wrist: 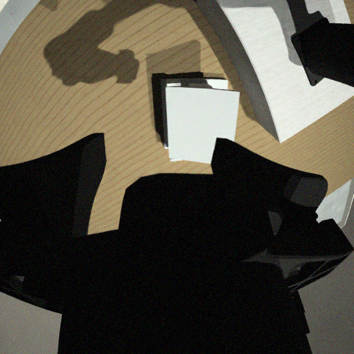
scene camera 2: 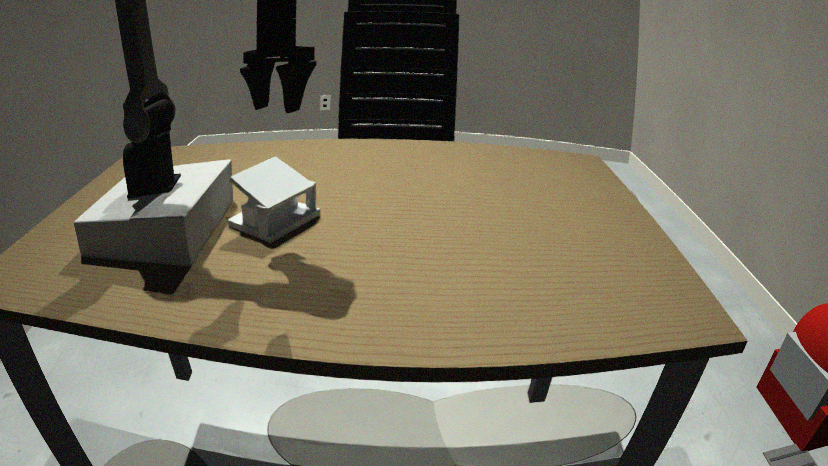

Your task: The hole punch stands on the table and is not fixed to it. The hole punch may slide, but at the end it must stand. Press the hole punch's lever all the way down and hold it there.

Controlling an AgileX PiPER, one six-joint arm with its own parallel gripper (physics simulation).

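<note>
The white hole punch [scene camera 2: 271, 199] [wrist: 200, 122] stands upright on the table [scene camera 2: 492, 248] [wrist: 30, 115], close beside the white block under the arm. Its lever [scene camera 2: 275, 180] [wrist: 202, 117] is a flat white plate that sits tilted above the base, with a gap between them. My gripper [scene camera 2: 276, 109] [wrist: 159, 148] is open, with nothing between its fingers. It hangs high above the table and the hole punch and touches neither. In the wrist view the right finger covers a corner of the lever.
The white block [scene camera 2: 208, 211] [wrist: 305, 90] carries the arm's base at the left of the table. A black slatted unit [scene camera 2: 343, 75] stands behind the table. A red object [scene camera 2: 782, 376] is on the floor at the right.
</note>
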